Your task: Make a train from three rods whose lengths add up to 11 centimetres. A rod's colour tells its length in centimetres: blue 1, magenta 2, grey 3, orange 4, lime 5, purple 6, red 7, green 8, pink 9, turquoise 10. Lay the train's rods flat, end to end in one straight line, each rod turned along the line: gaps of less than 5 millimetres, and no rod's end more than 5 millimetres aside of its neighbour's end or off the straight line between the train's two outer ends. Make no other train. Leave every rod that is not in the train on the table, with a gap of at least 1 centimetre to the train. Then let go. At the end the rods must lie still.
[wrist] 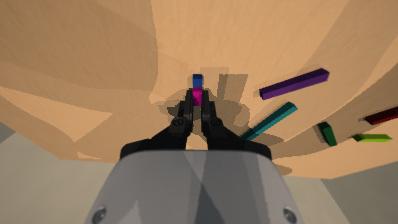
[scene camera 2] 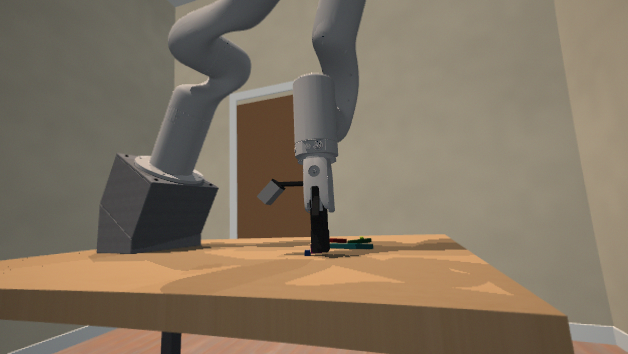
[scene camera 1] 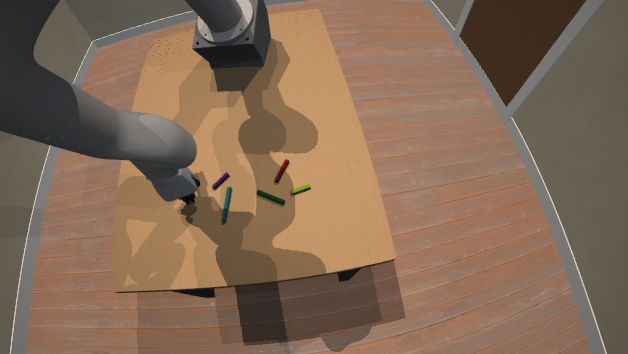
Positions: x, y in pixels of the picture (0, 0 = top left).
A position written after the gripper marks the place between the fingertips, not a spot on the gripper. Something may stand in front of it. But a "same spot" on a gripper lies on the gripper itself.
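Labels:
Gripper visible: scene camera 1 point(190, 198), scene camera 2, wrist view. Gripper, same spot: point(wrist: 170, 138) and point(scene camera 2: 311, 218).

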